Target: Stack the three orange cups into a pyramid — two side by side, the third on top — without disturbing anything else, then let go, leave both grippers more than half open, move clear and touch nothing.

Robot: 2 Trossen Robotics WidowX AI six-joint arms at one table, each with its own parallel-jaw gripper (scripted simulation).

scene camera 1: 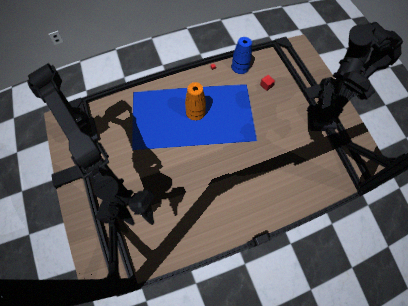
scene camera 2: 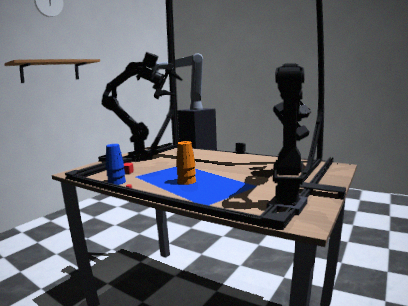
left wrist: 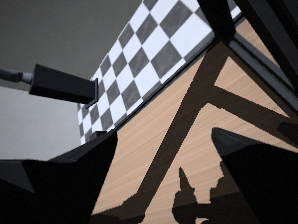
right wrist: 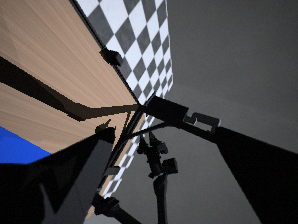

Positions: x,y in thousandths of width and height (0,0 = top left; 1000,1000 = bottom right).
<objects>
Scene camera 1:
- my left gripper: 352,734
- my right gripper: 808,368
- mat: 391,384
</objects>
